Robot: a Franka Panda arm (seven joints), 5 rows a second.
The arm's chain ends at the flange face. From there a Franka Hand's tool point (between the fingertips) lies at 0.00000 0.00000 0.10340 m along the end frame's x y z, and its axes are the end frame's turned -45 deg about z.
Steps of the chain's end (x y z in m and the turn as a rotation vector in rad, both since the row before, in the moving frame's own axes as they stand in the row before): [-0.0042, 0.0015, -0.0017, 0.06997, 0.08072, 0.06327]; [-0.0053, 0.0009, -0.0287, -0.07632, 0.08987, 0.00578]
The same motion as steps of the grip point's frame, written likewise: [0.0069, -0.0008, -0.0023, -0.00760, 0.10655, 0.06327]; [-0.0034, 0.0090, -0.0294, -0.11751, 0.00958, 0.00578]
